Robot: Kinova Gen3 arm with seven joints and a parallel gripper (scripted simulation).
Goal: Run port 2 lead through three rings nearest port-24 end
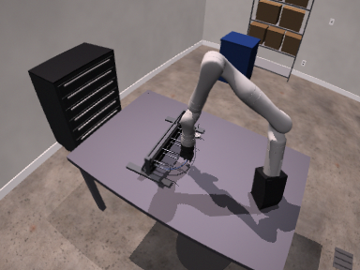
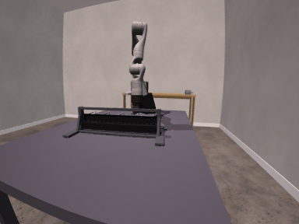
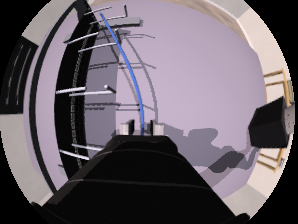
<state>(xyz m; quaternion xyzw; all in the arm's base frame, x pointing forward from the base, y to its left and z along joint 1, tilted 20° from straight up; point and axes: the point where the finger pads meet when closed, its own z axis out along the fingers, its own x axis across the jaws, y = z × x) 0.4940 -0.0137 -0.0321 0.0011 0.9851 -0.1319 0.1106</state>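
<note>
Now: the black rack 160 mm ahead of my hand, 60 mm to the right of it and 20 mm above it.
</note>
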